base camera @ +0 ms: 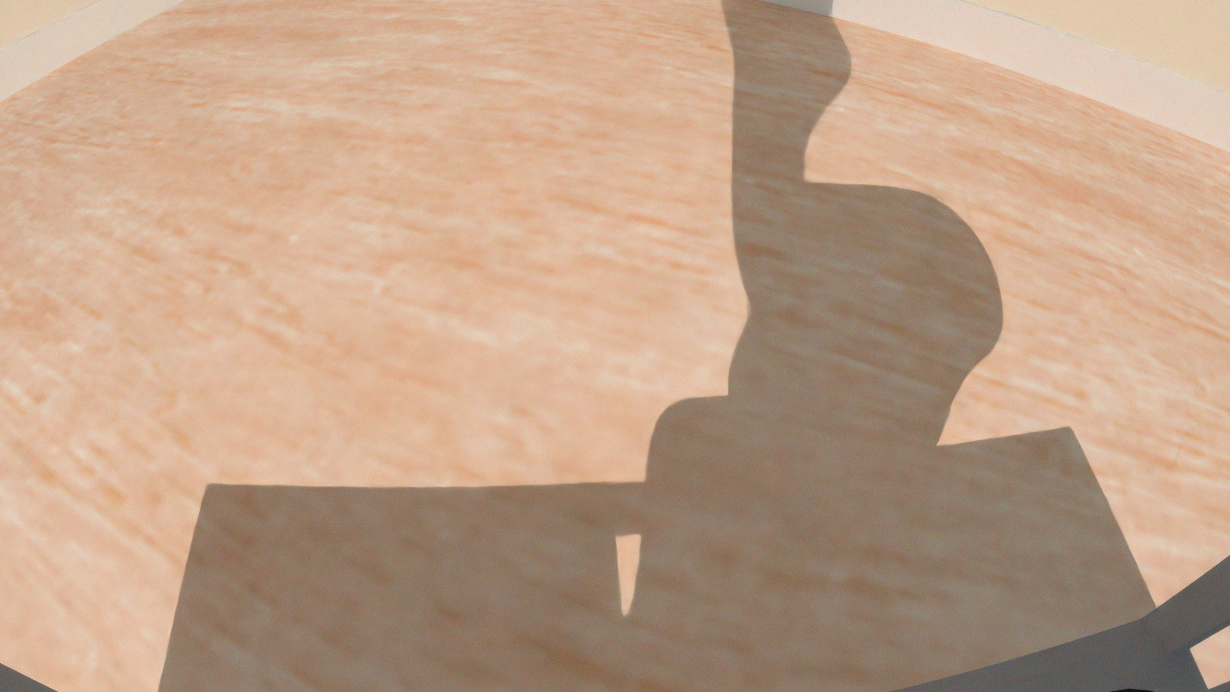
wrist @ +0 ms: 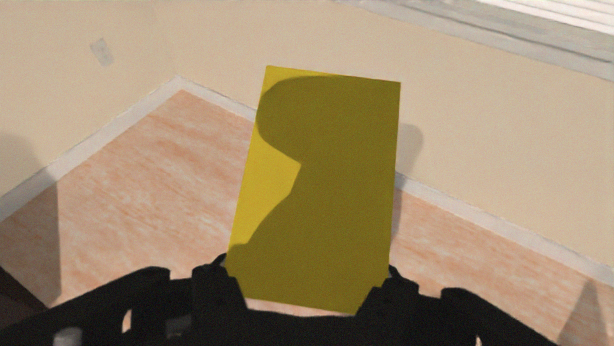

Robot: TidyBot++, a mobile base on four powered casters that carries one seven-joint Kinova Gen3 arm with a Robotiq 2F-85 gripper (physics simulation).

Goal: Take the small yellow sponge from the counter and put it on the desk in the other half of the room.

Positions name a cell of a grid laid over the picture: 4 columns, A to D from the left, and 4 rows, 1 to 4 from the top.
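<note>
Yellow sponge (wrist: C3); out of frame in the base camera view. Window (wrist: D1). My gripper (wrist: B4).
</note>
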